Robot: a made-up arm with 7 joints. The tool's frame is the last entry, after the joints. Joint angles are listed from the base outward.
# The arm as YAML. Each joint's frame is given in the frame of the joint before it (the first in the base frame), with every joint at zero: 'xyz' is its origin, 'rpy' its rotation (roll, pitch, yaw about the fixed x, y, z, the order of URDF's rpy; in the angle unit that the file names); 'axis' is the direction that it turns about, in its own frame. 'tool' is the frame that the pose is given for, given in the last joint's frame.
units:
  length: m
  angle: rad
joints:
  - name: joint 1
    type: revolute
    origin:
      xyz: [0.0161, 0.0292, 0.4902]
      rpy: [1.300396, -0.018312, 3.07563]
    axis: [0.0, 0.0, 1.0]
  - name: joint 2
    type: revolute
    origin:
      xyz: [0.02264, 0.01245, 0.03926]
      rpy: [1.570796, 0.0, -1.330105]
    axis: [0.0, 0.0, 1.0]
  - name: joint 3
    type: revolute
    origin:
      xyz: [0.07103, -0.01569, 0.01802]
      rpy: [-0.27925, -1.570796, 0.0]
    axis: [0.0, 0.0, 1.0]
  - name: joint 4
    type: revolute
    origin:
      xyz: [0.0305, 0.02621, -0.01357]
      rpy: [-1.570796, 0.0, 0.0]
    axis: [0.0, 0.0, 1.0]
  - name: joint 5
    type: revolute
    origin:
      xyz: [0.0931, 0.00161, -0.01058]
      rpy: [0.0, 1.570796, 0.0]
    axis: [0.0, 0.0, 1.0]
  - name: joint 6
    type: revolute
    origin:
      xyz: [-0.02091, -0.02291, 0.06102]
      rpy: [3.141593, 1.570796, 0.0]
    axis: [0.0, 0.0, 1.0]
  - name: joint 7
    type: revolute
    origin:
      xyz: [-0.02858, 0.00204, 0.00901]
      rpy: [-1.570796, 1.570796, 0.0]
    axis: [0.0, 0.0, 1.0]
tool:
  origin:
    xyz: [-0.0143, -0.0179, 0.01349]
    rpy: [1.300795, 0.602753, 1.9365]
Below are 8 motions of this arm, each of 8 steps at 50 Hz.
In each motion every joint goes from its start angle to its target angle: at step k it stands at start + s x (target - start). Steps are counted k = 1, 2, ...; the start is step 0. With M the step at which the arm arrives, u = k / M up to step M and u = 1 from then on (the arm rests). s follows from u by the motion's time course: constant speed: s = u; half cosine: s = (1 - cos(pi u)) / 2; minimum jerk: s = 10 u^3 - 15 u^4 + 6 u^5.
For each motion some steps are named. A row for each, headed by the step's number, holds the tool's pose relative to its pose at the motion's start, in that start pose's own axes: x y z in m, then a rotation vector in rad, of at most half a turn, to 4 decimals.
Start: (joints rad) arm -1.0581 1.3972 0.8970 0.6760 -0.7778 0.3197 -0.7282
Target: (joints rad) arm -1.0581 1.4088 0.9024 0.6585 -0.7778 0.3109 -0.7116
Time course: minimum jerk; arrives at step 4
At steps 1, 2, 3, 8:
1: -0.0004 0.0003 0.0004 0.0012 0.0006 0.0033
2: -0.0021 0.0016 0.0020 0.0057 0.0030 0.0162
3: -0.0038 0.0028 0.0036 0.0101 0.0054 0.0290
8: -0.0043 0.0031 0.0040 0.0113 0.0060 0.0324

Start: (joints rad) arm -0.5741 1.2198 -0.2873 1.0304 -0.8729 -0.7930 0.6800
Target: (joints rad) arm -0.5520 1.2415 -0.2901 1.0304 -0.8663 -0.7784 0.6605
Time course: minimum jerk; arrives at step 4
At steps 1, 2, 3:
1: 0.0002 0.0002 -0.0001 0.0051 -0.0009 0.0018
2: 0.0009 0.0011 -0.0007 0.0245 -0.0045 0.0084
3: 0.0017 0.0019 -0.0012 0.0441 -0.0079 0.0150

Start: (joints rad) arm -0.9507 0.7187 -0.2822 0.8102 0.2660 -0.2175 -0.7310
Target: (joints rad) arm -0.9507 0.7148 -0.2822 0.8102 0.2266 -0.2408 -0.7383
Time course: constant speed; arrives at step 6
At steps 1, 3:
1: 0.0000 -0.0002 -0.0002 -0.0040 -0.0045 0.0054
3: 0.0000 -0.0006 -0.0006 -0.0122 -0.0133 0.0162

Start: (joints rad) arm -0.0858 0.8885 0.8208 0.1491 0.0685 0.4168 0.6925
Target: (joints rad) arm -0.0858 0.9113 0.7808 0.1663 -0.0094 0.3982 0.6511
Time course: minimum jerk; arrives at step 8
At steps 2, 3, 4, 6, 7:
2: -0.0002 -0.0001 0.0004 0.0027 -0.0095 -0.0050
3: -0.0005 -0.0002 0.0010 0.0072 -0.0252 -0.0132
4: -0.0009 -0.0005 0.0018 0.0132 -0.0456 -0.0240
6: -0.0015 -0.0009 0.0032 0.0238 -0.0814 -0.0430
7: -0.0017 -0.0010 0.0035 0.0261 -0.0892 -0.0472

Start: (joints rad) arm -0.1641 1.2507 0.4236 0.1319 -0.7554 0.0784 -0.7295
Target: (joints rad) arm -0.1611 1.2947 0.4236 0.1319 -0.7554 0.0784 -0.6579
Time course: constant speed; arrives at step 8
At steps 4, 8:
4: -0.0024 0.0029 0.0020 -0.0006 0.0381 0.0101
8: -0.0048 0.0058 0.0041 -0.0012 0.0759 0.0210

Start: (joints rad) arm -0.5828 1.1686 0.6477 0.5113 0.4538 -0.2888 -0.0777
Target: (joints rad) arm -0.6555 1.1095 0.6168 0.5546 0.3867 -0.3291 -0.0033
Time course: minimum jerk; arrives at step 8
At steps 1, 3, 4, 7, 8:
1: 0.0000 -0.0002 0.0000 -0.0027 0.0000 -0.0006
3: 0.0007 -0.0034 0.0007 -0.0461 -0.0003 -0.0100
4: 0.0012 -0.0061 0.0014 -0.0837 -0.0002 -0.0184
7: 0.0020 -0.0117 0.0033 -0.1650 0.0008 -0.0373
8: 0.0021 -0.0119 0.0033 -0.1677 0.0008 -0.0379

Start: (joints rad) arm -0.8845 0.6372 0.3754 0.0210 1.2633 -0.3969 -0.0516
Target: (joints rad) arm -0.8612 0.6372 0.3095 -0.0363 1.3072 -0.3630 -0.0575
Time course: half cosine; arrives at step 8
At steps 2, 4, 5, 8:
2: -0.0011 0.0021 0.0008 0.0056 -0.0011 0.0091
4: -0.0038 0.0071 0.0029 0.0186 -0.0035 0.0311
5: -0.0053 0.0097 0.0039 0.0252 -0.0046 0.0429
8: -0.0079 0.0139 0.0056 0.0355 -0.0061 0.0619

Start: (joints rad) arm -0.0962 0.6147 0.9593 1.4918 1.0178 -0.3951 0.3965
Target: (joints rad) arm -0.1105 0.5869 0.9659 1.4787 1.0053 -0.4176 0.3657
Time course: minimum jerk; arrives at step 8
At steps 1, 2, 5, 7, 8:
1: 0.0000 0.0000 0.0001 -0.0004 -0.0009 -0.0001
2: -0.0002 0.0001 0.0004 -0.0024 -0.0061 -0.0005
5: -0.0017 0.0006 0.0027 -0.0165 -0.0426 -0.0032
7: -0.0023 0.0008 0.0036 -0.0223 -0.0579 -0.0042
8: -0.0023 0.0008 0.0037 -0.0227 -0.0588 -0.0042

